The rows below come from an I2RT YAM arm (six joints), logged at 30 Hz.
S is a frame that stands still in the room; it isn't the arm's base.
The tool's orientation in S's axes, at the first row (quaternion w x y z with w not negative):
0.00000 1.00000 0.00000 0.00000
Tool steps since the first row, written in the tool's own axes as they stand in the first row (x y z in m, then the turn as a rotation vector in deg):
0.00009 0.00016 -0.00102 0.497 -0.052 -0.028
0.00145 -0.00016 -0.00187 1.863 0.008 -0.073
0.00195 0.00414 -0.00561 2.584 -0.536 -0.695
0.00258 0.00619 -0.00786 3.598 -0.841 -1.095
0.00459 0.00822 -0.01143 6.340 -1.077 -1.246
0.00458 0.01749 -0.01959 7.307 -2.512 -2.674
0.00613 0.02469 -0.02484 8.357 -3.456 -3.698
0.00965 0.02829 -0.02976 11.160 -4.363 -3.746
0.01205 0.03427 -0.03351 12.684 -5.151 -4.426
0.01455 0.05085 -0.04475 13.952 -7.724 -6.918
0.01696 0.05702 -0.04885 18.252 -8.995 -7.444
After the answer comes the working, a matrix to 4 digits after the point.
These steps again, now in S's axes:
0.00009 -0.00016 0.00102 0.497 0.052 0.028
0.00145 0.00016 0.00187 1.863 -0.008 0.073
0.00195 -0.00414 0.00561 2.584 0.536 0.695
0.00258 -0.00619 0.00786 3.598 0.841 1.095
0.00459 -0.00822 0.01143 6.340 1.077 1.246
0.00458 -0.01749 0.01959 7.307 2.512 2.674
0.00613 -0.02469 0.02484 8.357 3.456 3.698
0.00965 -0.02829 0.02976 11.160 4.363 3.746
0.01205 -0.03427 0.03351 12.684 5.151 4.426
0.01455 -0.05085 0.04475 13.952 7.724 6.918
0.01696 -0.05702 0.04885 18.252 8.995 7.444

The tool's axes in the first row as the columns of a matrix, in S's axes (rounded; the answer above uses it unrounded):
1.0000 0.0000 0.0000
0.0000 -1.0000 0.0000
0.0000 0.0000 -1.0000

